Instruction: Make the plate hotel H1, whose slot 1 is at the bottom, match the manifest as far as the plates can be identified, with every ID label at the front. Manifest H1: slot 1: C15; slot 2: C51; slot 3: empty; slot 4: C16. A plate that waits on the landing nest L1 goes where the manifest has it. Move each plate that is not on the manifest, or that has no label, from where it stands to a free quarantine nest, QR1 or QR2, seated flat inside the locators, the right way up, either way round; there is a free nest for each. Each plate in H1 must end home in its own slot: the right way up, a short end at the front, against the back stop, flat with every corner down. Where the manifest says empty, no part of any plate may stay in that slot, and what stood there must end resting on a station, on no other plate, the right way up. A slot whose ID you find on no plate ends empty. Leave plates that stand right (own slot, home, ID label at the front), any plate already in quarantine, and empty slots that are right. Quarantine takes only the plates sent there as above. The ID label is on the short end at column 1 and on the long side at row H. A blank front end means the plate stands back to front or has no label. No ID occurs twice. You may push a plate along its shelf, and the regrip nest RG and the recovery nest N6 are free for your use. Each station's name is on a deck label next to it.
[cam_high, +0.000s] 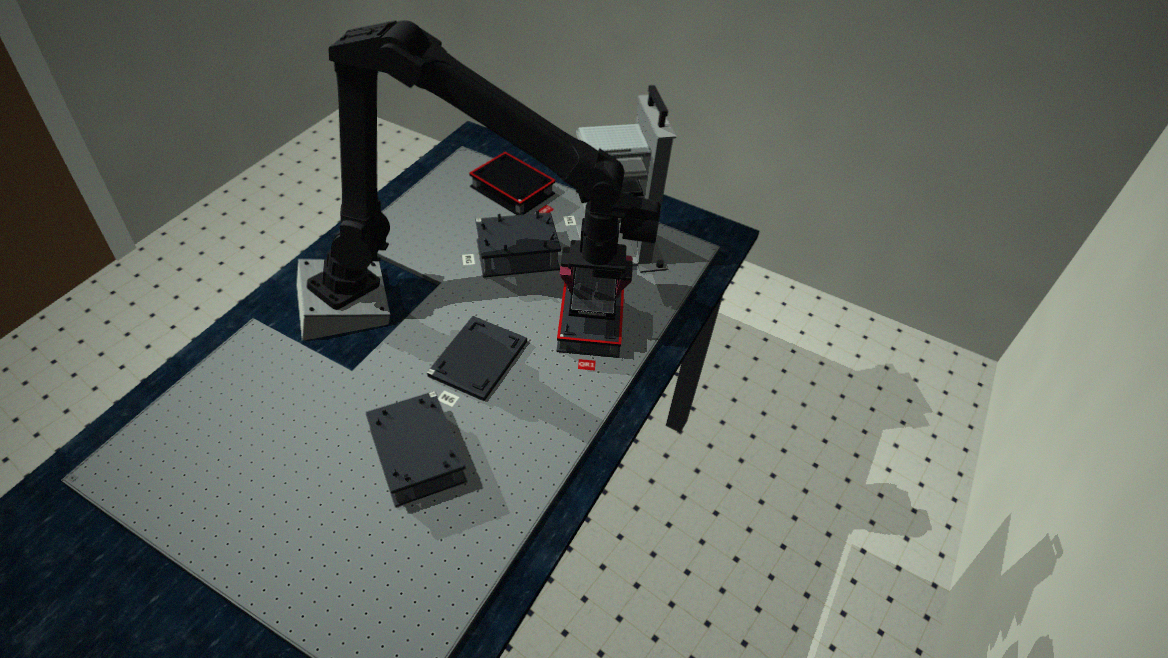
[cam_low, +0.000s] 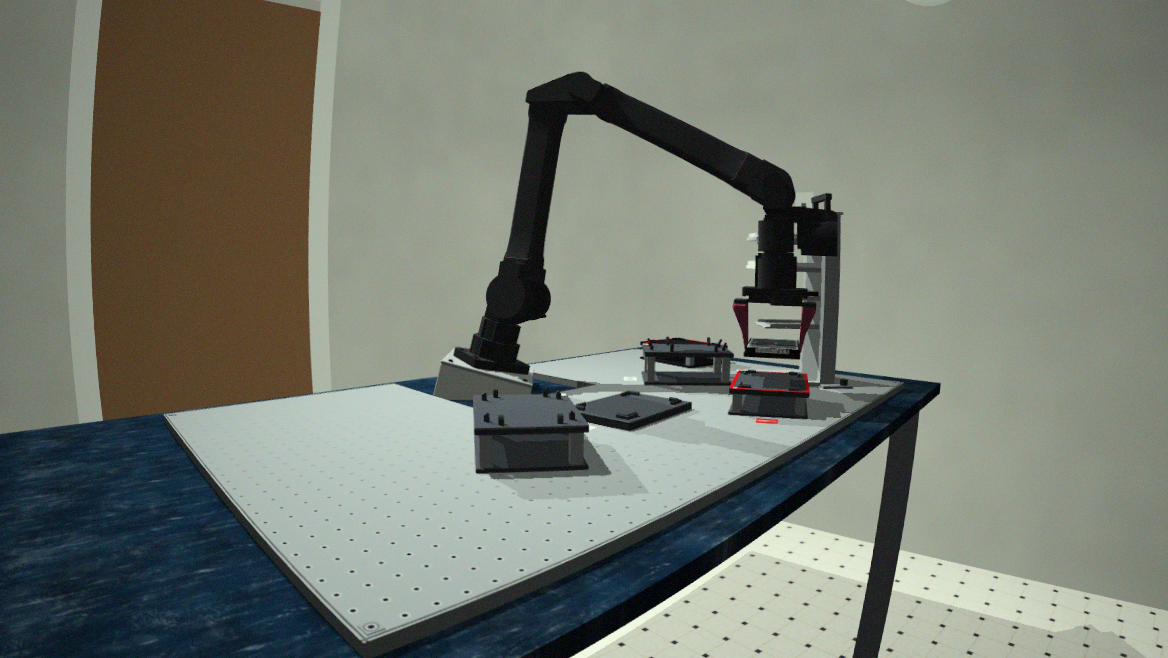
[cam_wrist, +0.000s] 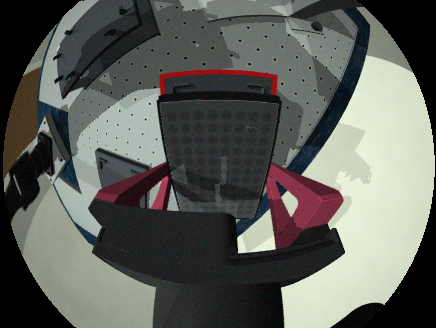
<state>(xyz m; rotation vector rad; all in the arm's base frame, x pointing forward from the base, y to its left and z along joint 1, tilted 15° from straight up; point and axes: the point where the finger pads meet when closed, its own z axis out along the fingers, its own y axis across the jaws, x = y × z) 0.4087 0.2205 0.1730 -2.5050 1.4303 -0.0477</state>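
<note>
My hand is 60 mm above the quarantine nest QR1. From my hand the other things lie so: N6 label: 100 mm behind, 310 mm to the right, 100 mm below; raised regrip nest RG: 240 mm behind, 70 mm to the left, 40 mm below; plate hotel H1: 60 mm behind, 260 mm to the left, 60 mm above.
</note>
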